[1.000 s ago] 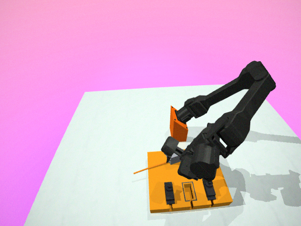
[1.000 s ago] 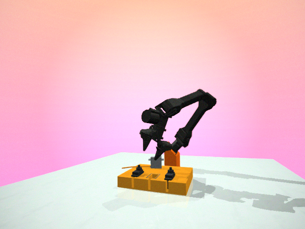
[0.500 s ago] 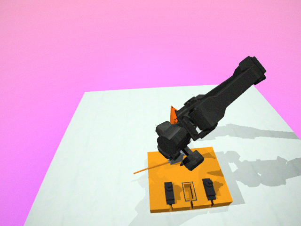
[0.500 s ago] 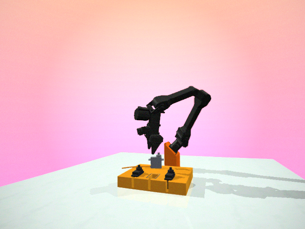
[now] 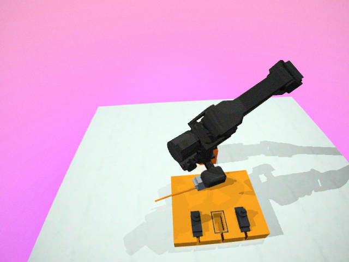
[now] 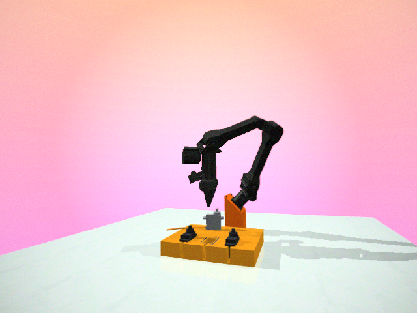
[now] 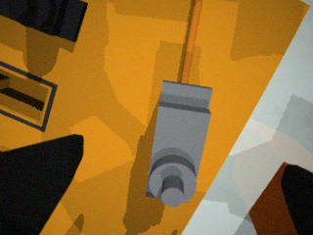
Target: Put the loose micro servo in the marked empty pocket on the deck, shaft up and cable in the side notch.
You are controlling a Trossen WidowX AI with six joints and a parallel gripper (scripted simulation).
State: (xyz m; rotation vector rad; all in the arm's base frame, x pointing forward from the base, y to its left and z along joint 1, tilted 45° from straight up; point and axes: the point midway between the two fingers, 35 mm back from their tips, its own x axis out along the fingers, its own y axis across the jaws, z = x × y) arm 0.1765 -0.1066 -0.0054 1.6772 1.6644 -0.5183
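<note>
Right now the orange deck is 3 cm ahead of my gripper tip, 4 cm to the left of it and 12 cm below it.
</note>
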